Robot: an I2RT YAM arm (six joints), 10 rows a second.
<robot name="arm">
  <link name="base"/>
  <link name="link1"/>
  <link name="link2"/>
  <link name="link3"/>
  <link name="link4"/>
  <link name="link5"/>
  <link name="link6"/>
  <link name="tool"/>
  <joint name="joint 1" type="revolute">
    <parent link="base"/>
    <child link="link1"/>
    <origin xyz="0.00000 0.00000 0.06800" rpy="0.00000 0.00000 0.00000"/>
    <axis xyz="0 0 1"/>
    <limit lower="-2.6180" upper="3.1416"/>
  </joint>
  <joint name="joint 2" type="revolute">
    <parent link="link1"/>
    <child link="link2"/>
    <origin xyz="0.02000 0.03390 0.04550" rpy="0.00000 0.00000 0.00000"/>
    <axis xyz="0 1 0"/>
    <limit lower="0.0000" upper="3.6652"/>
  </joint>
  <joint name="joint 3" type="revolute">
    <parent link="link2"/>
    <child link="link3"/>
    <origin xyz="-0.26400 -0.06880 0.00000" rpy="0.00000 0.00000 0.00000"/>
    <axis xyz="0 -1 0"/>
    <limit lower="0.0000" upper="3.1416"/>
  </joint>
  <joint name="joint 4" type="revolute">
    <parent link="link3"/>
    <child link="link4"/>
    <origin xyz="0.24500 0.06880 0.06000" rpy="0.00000 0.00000 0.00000"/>
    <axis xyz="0 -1 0"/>
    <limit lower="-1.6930" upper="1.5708"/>
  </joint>
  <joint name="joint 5" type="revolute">
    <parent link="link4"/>
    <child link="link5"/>
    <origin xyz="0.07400 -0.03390 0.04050" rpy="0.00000 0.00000 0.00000"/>
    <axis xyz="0 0 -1"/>
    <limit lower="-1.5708" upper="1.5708"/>
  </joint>
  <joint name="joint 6" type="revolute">
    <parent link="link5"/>
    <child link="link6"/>
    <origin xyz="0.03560 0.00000 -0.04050" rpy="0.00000 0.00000 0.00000"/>
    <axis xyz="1 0 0"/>
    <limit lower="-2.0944" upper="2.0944"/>
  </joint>
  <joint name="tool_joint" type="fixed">
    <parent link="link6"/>
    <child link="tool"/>
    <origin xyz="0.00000 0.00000 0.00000" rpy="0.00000 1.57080 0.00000"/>
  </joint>
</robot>
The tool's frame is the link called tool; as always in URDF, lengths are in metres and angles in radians.
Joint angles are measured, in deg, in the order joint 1, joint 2, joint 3, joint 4, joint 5, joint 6. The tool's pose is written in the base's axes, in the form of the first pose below.
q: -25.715 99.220 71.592 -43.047 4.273 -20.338
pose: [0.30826, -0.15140, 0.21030, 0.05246, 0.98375, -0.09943, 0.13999]
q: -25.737 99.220 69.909 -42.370 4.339 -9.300
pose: [0.30485, -0.14995, 0.20252, 0.14699, 0.97555, -0.08352, 0.14044]
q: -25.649 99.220 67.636 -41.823 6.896 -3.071
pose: [0.29893, -0.14828, 0.19209, 0.20187, 0.96693, -0.09338, 0.12477]
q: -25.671 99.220 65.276 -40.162 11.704 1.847
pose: [0.29327, -0.14897, 0.18236, 0.24802, 0.95361, -0.12719, 0.11373]
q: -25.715 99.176 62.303 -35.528 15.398 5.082
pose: [0.29037, -0.15033, 0.17186, 0.27980, 0.93872, -0.15740, 0.12544]
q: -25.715 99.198 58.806 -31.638 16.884 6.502
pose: [0.28474, -0.14860, 0.15825, 0.29311, 0.93231, -0.16875, 0.12812]
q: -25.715 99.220 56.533 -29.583 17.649 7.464
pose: [0.27996, -0.14681, 0.14929, 0.30142, 0.92897, -0.17381, 0.12631]
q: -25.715 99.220 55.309 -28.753 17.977 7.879
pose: [0.27683, -0.14552, 0.14443, 0.30471, 0.92797, -0.17566, 0.12311]
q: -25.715 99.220 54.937 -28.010 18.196 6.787
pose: [0.27662, -0.14556, 0.14327, 0.29640, 0.92986, -0.17910, 0.12421]
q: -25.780 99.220 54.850 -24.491 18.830 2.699
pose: [0.28156, -0.14875, 0.14521, 0.26763, 0.93261, -0.19376, 0.14513]
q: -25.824 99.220 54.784 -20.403 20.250 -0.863
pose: [0.28709, -0.15262, 0.14819, 0.24502, 0.92981, -0.21643, 0.16903]
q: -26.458 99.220 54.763 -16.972 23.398 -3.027
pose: [0.28933, -0.15978, 0.15164, 0.24168, 0.91902, -0.25152, 0.18367]
